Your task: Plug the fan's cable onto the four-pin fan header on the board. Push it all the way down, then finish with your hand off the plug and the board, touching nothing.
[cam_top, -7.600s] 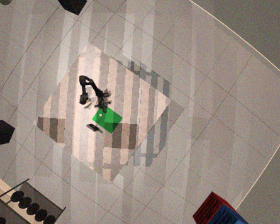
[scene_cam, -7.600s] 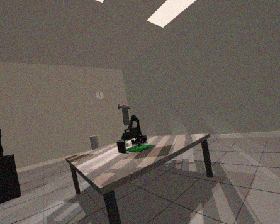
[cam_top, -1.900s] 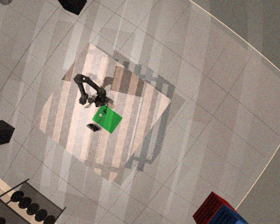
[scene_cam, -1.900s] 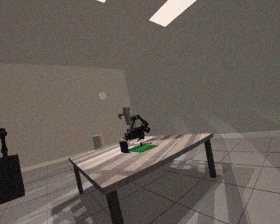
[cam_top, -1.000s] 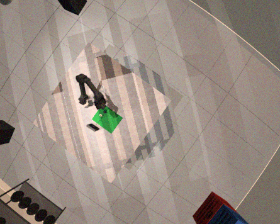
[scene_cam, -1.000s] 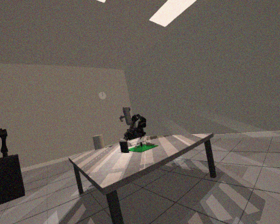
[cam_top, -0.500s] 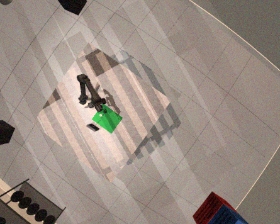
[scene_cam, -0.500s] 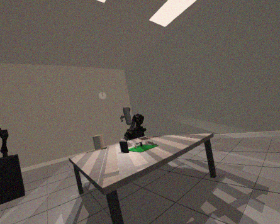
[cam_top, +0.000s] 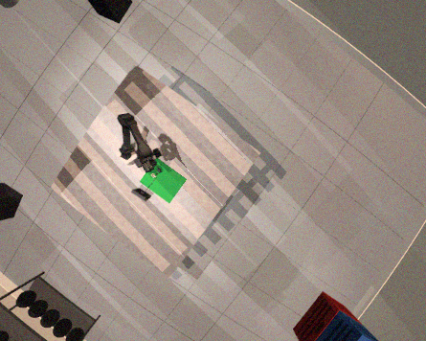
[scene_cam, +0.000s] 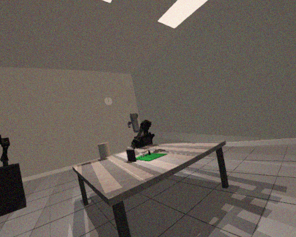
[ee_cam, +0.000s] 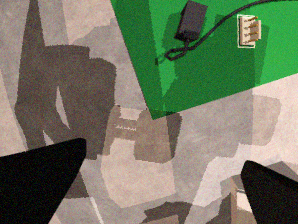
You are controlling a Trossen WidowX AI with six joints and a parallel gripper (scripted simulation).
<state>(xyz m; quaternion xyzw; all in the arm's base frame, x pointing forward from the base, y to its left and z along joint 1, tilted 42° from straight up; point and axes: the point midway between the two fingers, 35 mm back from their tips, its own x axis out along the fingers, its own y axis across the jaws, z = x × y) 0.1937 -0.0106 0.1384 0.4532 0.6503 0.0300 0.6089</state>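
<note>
Right now the black fan plug is 7 cm ahead of my gripper tip, 6 cm to the right of it and 10 cm below it. From my gripper tip the other things lie so: green board: 12 cm ahead, 13 cm to the right, 13 cm below; then cream four-pin fan header: 3 cm ahead, 13 cm to the right, 12 cm below; then black fan: 3 cm ahead, 28 cm to the right, 6 cm below.
</note>
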